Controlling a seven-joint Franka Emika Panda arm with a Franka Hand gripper.
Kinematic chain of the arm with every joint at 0, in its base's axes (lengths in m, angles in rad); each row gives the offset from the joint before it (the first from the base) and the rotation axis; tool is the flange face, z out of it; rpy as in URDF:
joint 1: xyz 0 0 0.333 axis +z
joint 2: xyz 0 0 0 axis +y
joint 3: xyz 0 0 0.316 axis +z
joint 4: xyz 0.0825 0 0 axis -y
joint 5: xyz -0.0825 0 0.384 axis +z
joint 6: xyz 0 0 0 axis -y
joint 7: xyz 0.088 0 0 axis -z
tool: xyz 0 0 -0.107 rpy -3.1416 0 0
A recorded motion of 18 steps. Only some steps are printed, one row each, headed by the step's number.
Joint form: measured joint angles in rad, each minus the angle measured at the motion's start. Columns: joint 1, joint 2, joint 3, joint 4, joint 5, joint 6, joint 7.
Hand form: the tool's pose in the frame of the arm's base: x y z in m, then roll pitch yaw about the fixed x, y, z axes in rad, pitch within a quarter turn. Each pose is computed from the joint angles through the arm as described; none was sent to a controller.
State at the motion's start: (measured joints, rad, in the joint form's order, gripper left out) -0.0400 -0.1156 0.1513 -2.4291 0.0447 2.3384 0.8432
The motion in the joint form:
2: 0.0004 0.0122 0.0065 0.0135 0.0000 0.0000 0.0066
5: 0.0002 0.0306 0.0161 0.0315 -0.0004 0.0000 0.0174
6: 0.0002 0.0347 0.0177 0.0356 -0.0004 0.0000 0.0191
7: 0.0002 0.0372 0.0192 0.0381 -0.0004 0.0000 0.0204
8: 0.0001 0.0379 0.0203 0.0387 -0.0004 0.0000 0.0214
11: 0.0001 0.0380 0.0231 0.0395 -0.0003 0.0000 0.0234
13: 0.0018 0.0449 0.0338 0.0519 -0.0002 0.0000 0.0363
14: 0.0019 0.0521 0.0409 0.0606 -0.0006 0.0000 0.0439
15: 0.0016 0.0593 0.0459 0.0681 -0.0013 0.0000 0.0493
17: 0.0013 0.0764 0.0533 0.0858 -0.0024 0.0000 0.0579
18: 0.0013 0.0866 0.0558 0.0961 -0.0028 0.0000 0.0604
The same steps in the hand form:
2: 0.4758 0.0571 0.3521 -3.1119 -0.0039 -0.7629
5: 0.4810 0.0624 0.3510 -3.1109 -0.0020 -0.7638
6: 0.4822 0.0633 0.3508 -3.1106 -0.0015 -0.7639
7: 0.4829 0.0642 0.3506 -3.1104 -0.0013 -0.7636
8: 0.4830 0.0647 0.3505 -3.1104 -0.0011 -0.7636
11: 0.4830 0.0661 0.3508 -3.1100 -0.0016 -0.7629
13: 0.4860 0.0727 0.3528 -3.1053 -0.0041 -0.7633
14: 0.4882 0.0766 0.3530 -3.1037 -0.0043 -0.7634
15: 0.4902 0.0793 0.3527 -3.1030 -0.0039 -0.7635
17: 0.4952 0.0837 0.3519 -3.1010 -0.0023 -0.7641
18: 0.4982 0.0854 0.3513 -3.0997 -0.0010 -0.7638

